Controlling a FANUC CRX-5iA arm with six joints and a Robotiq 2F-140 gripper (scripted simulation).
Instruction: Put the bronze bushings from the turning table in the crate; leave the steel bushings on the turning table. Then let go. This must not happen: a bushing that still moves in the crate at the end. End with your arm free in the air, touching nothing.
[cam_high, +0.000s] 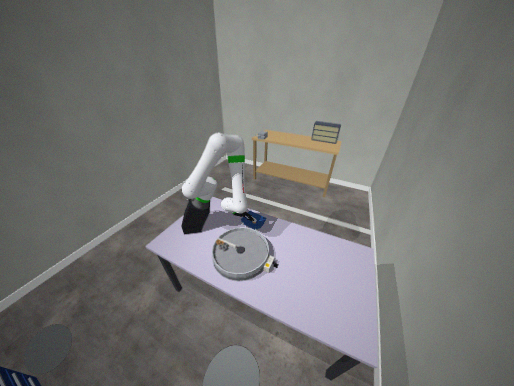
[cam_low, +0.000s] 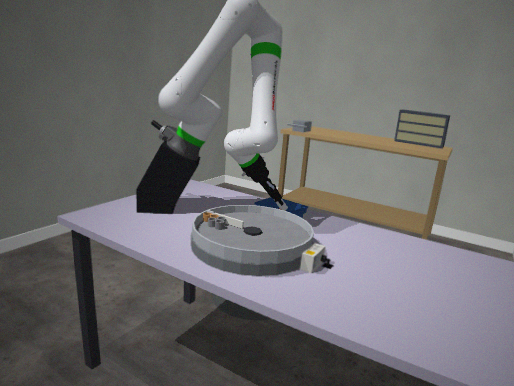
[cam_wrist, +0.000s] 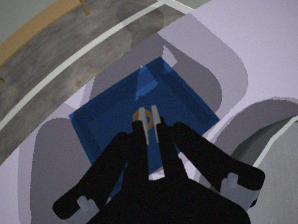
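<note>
Now: hand 2 cm to the right of the blue crate and 3 cm above it. The rest, counted from my hand: round grey turning table: 3 cm ahead, 34 cm to the right, 1 cm below.
</note>
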